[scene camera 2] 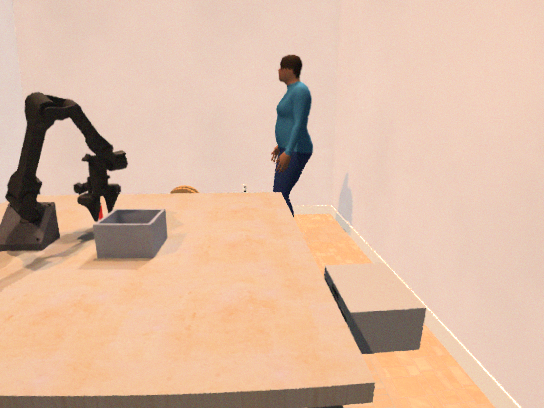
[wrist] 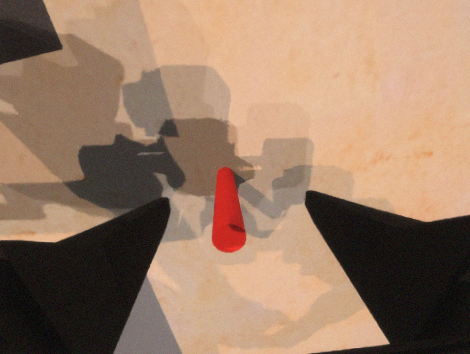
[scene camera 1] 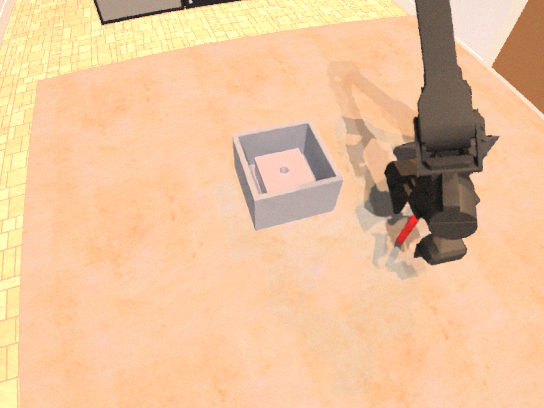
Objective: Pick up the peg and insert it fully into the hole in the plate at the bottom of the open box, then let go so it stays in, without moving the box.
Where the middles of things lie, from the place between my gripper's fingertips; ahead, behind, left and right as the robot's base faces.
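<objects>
I find the grey box [scene camera 1: 274,208] 16 cm ahead of my hand, 19 cm to the right of it and 1 cm above it. The red peg [wrist: 228,235] is 1 cm behind my hand and 1 cm to the right of it. Going by their middles, the peg is the nearest to my hand of the things named here.
</objects>
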